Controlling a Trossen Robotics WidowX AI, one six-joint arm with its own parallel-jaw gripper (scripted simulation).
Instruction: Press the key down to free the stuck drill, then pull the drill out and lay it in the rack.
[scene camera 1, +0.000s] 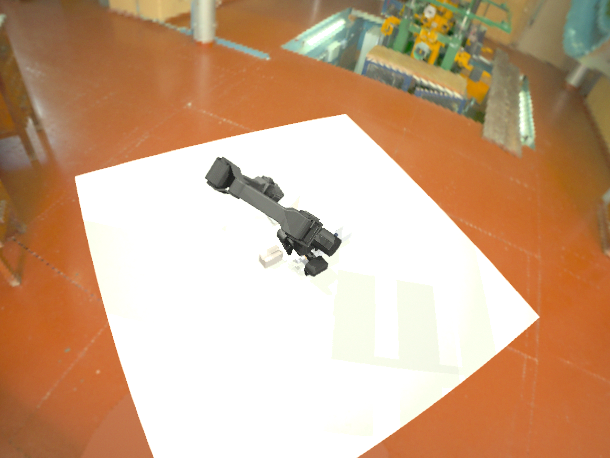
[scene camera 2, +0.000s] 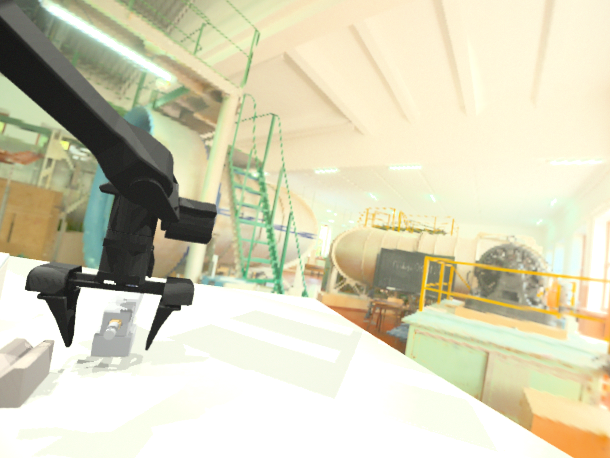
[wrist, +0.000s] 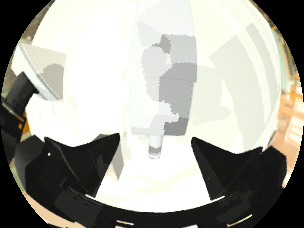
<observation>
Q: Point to my gripper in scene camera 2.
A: At 109, 348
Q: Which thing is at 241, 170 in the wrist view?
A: My gripper.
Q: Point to my gripper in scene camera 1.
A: At 298, 265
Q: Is my gripper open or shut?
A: Open.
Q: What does my gripper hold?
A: Nothing.
</observation>
